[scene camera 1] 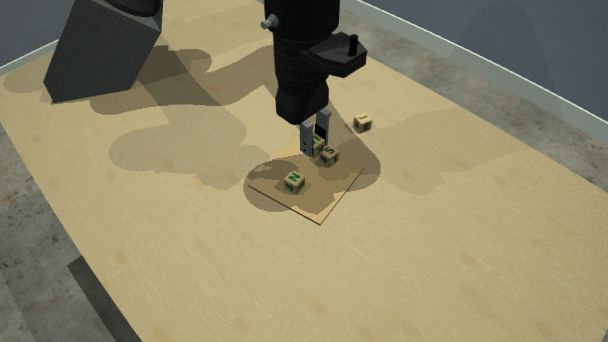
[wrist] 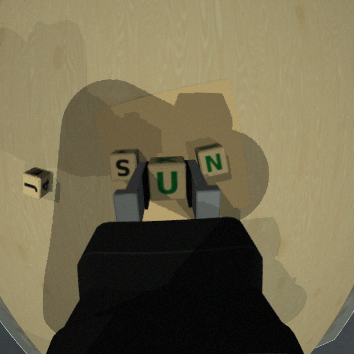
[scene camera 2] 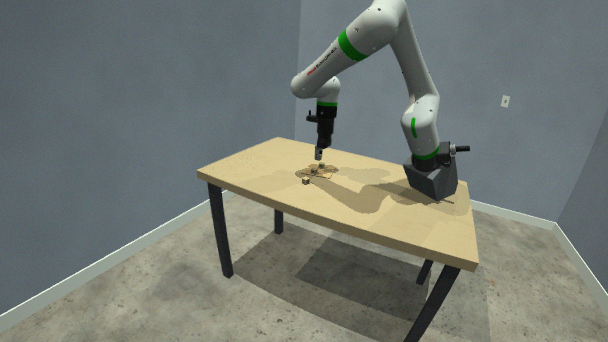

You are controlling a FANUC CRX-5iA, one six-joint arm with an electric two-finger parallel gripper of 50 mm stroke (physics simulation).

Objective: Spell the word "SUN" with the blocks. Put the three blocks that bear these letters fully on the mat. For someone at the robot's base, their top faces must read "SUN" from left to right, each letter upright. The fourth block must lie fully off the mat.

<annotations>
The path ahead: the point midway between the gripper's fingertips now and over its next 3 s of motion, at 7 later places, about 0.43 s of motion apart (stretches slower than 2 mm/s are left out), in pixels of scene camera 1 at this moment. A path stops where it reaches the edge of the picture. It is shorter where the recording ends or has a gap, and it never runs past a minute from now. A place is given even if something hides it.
The gripper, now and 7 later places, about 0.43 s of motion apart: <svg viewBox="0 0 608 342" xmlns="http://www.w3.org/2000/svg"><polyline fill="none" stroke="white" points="313,147 313,162 313,167 313,161 314,143 295,155 295,167 296,177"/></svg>
</annotations>
